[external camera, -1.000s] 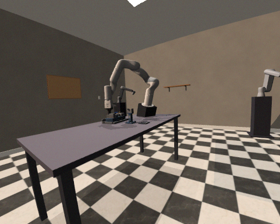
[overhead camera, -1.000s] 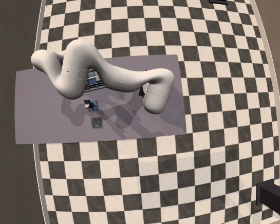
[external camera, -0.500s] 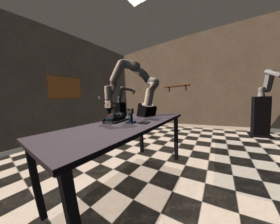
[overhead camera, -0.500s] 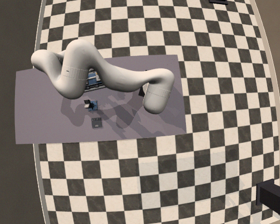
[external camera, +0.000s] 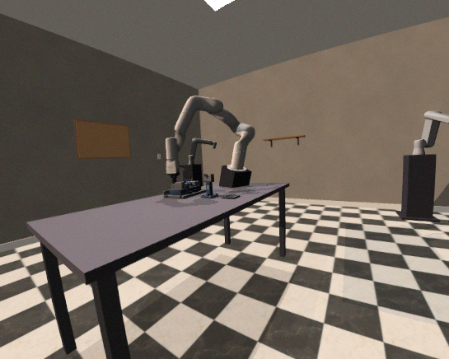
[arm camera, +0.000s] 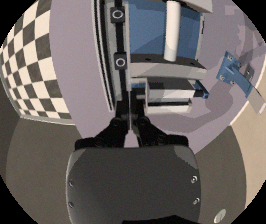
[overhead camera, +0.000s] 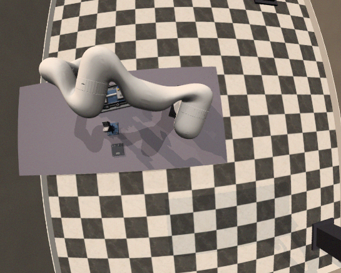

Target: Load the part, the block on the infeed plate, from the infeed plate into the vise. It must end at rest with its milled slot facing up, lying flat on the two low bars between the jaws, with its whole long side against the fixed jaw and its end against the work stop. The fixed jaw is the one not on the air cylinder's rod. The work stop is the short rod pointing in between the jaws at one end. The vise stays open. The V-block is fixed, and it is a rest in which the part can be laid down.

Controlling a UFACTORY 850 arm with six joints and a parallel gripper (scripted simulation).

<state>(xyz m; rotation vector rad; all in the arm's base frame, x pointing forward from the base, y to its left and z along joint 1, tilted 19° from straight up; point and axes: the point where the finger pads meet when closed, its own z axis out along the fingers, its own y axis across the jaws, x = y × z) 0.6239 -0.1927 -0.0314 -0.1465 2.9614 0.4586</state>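
Now: the part 10 mm behind my hand, 50 mm to the left of it and 20 mm below it. From my hand the other things lie so: vise: 80 mm behind, 40 mm to the left, 80 mm below; then air cylinder rod: 90 mm behind, 40 mm to the left, 40 mm below.
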